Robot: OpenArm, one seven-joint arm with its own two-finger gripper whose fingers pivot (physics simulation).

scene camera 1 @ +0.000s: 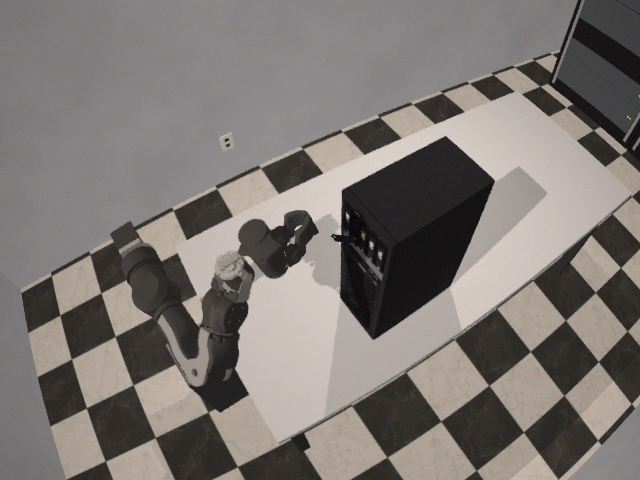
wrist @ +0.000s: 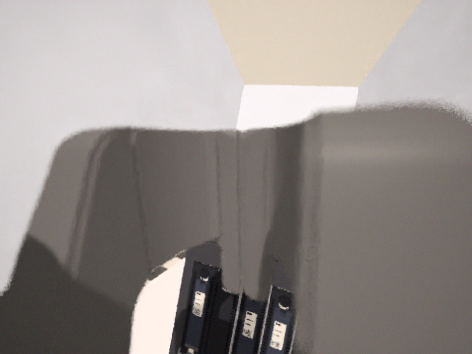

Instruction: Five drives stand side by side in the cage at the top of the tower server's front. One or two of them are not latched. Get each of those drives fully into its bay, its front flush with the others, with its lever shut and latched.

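The black tower server (scene camera 1: pixel 413 206) stands upright on the table, its drive cage (scene camera 1: pixel 366 235) at the top of the front. In the scene view one lever (scene camera 1: pixel 341 238) sticks out from the second bay from the left; the other levers look shut. The wrist view shows a labelled drive (wrist: pixel 197 305) at the left, a dark second bay (wrist: pixel 222 320) with no label showing, then two more labelled drives (wrist: pixel 248 325) (wrist: pixel 278 327). My gripper (scene camera 1: pixel 312 232) (wrist: pixel 252 209) is shut and empty, in front of the cage and apart from the lever. Its fingers hide much of the cage in the wrist view.
The tower stands on a white table (scene camera 1: pixel 289 330). My arm (scene camera 1: pixel 222 315) reaches in from the table's left end. A dark rack cabinet (scene camera 1: pixel 594 67) stands on the floor at the back right. A wall outlet (scene camera 1: pixel 226 141) is on the grey wall.
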